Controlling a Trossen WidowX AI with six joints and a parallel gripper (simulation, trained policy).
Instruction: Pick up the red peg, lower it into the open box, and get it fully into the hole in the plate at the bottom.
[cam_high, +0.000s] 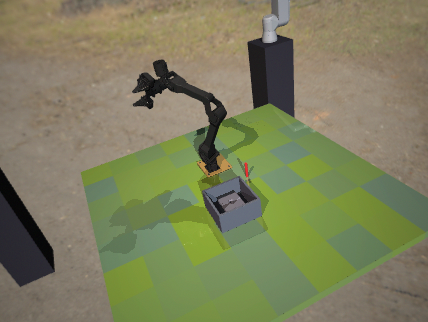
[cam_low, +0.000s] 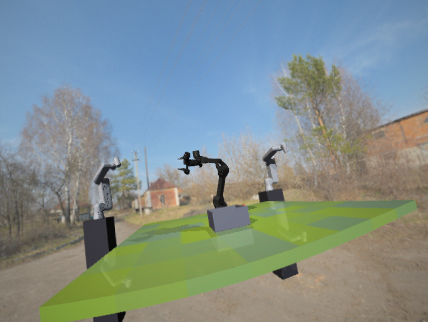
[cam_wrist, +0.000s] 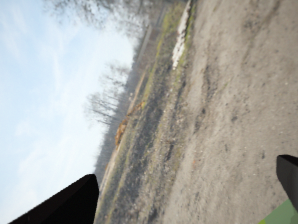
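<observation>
My gripper tip is 25 cm short of the red peg, 40 cm to the right of it and 43 cm above it. Also, from my gripper tip: grey box: 43 cm ahead, 22 cm to the left, 44 cm below; then pale grey plate: 43 cm ahead, 22 cm to the left, 42 cm below.
</observation>
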